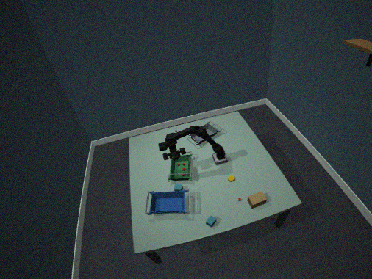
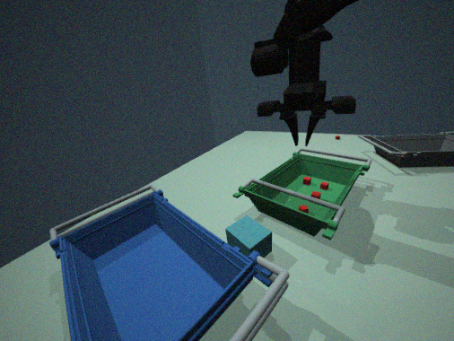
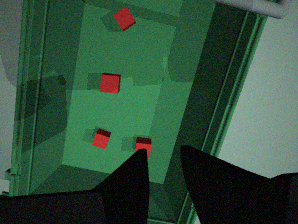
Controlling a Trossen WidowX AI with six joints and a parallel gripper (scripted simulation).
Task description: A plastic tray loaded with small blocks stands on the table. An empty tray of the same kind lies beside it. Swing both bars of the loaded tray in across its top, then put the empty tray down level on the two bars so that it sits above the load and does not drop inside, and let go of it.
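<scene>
My gripper tip is 36 cm past the grey tray, 32 cm to the left of it and 8 cm above it. The rest, counted from my gripper tip: brown box: 56 cm to the left, 46 cm behind, 10 cm below; yellow block: 38 cm behind, 29 cm to the left, 12 cm below.
</scene>
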